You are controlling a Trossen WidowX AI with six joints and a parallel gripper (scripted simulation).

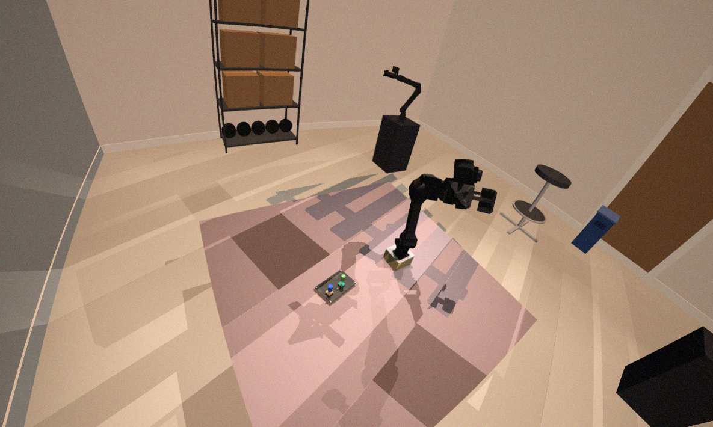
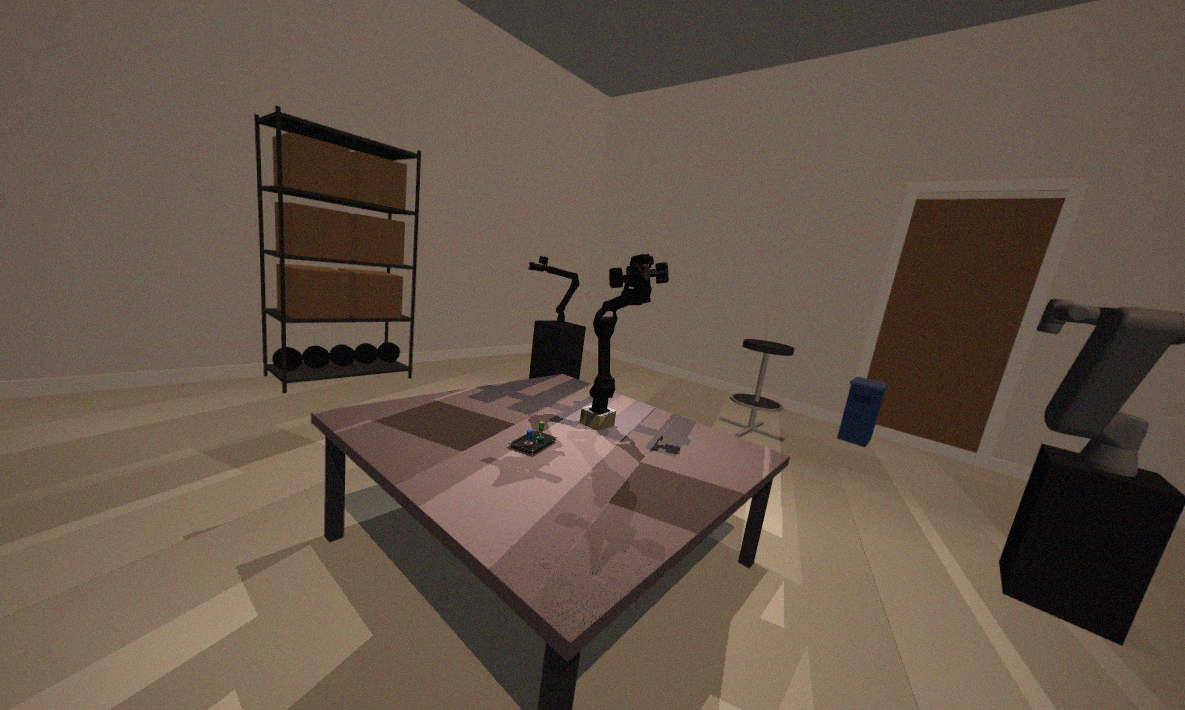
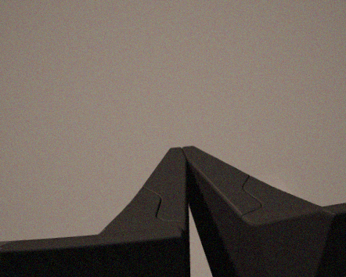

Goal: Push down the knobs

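Now: gripper tip 600 mm above the green knob, 260 mm to the left of it and 60 mm short of it. Round my gripper tip: blue knob (610 mm below, 240 mm to the right, 130 mm ahead).
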